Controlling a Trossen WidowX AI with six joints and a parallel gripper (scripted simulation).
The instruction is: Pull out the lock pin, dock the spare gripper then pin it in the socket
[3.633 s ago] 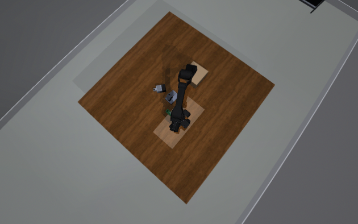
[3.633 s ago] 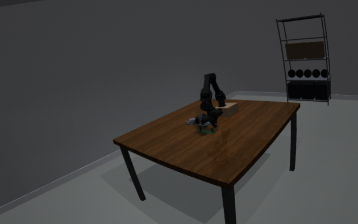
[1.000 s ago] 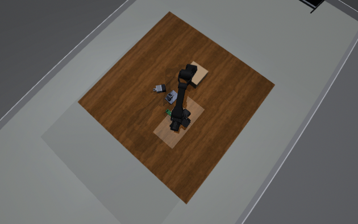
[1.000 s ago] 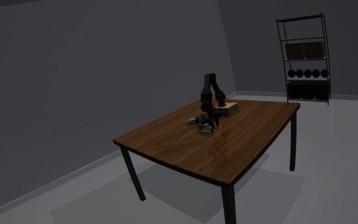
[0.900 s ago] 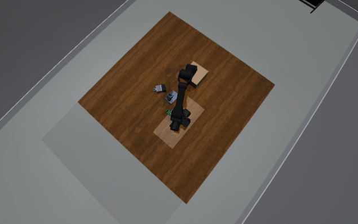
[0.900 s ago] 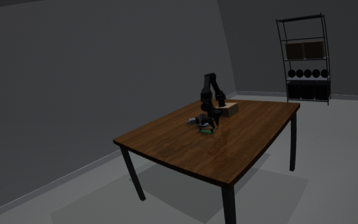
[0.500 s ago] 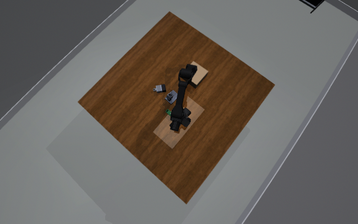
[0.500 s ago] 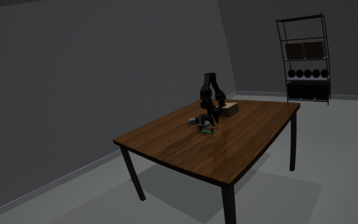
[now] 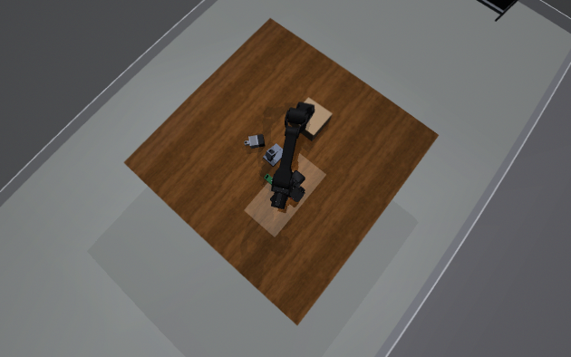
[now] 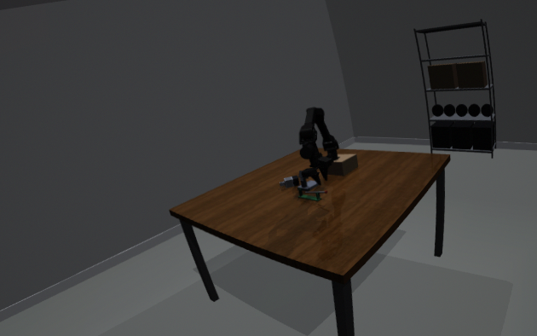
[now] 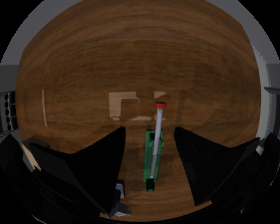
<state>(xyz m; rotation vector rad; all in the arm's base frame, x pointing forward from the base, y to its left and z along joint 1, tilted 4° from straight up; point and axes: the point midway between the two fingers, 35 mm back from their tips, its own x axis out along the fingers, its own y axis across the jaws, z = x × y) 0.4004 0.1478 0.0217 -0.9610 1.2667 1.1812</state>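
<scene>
My gripper tip is 100 mm to the left of the green rack and 70 mm above it. Round my gripper tip: grey mount 130 mm behind, 190 mm to the right, 40 mm below; spare gripper 140 mm behind, 330 mm to the right, 70 mm below.
</scene>
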